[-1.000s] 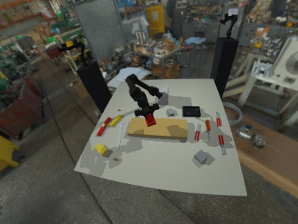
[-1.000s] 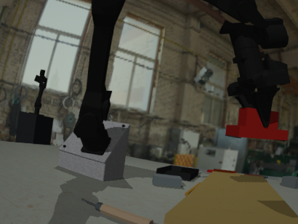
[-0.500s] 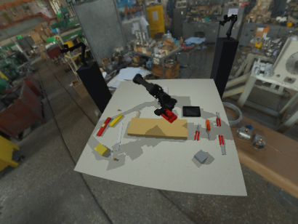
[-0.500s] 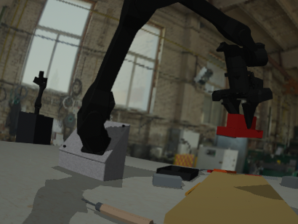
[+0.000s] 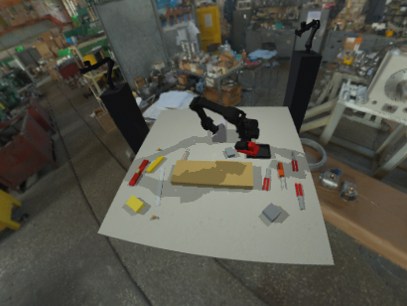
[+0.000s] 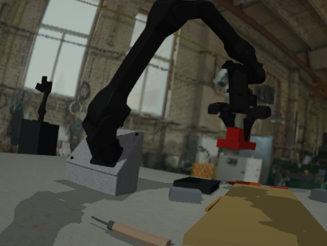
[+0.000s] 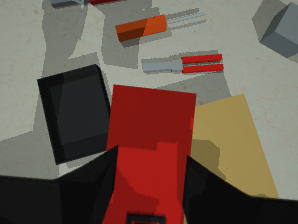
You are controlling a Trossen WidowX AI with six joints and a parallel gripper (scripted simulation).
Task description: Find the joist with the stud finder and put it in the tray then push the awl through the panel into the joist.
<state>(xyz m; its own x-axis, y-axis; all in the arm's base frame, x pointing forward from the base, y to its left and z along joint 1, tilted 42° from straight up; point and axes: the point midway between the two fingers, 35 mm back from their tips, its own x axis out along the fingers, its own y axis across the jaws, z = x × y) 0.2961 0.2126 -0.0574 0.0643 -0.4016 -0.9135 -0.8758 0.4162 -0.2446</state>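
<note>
The black tray lies 110 mm behind my gripper tip, 90 mm to the left of it and 150 mm below it. Also, from my gripper tip: awl 140 mm behind, 440 mm to the right, 160 mm below; grey block 350 mm ahead, 80 mm to the left, 150 mm below; stud finder 10 mm behind, 20 mm to the right, 20 mm above.
</note>
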